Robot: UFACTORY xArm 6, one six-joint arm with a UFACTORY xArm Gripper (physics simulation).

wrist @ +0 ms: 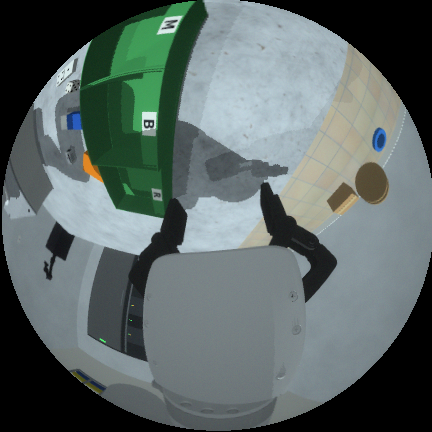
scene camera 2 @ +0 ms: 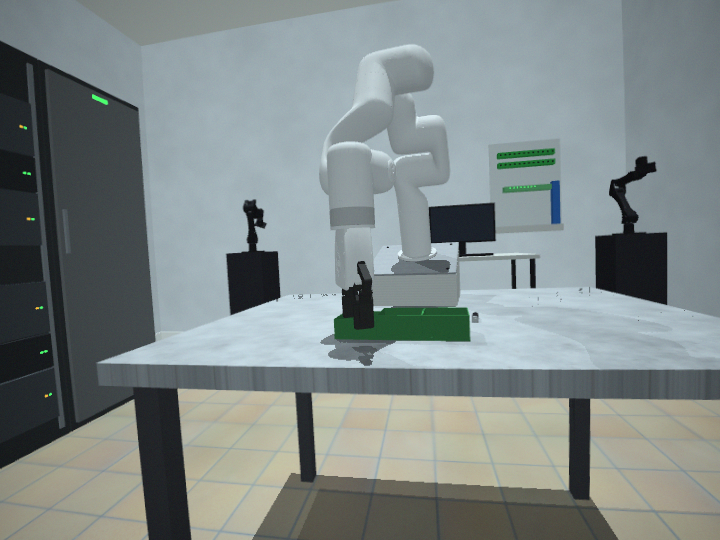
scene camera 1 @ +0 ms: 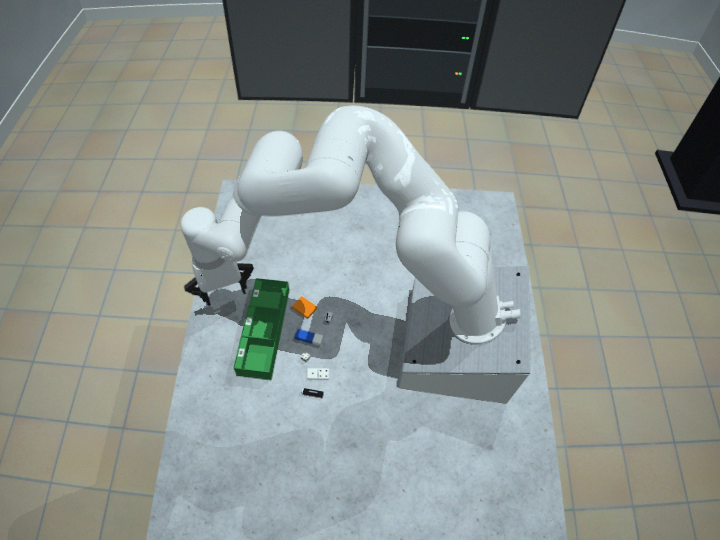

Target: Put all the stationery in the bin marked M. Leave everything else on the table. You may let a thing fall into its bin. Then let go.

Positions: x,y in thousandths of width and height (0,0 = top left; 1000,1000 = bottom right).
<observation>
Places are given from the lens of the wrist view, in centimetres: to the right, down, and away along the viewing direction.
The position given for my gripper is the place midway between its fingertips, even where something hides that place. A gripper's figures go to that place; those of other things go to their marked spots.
my gripper (wrist: 508,462): 0, -2, 13
green three-part bin (wrist: 297,221): -9, -12, 7
</observation>
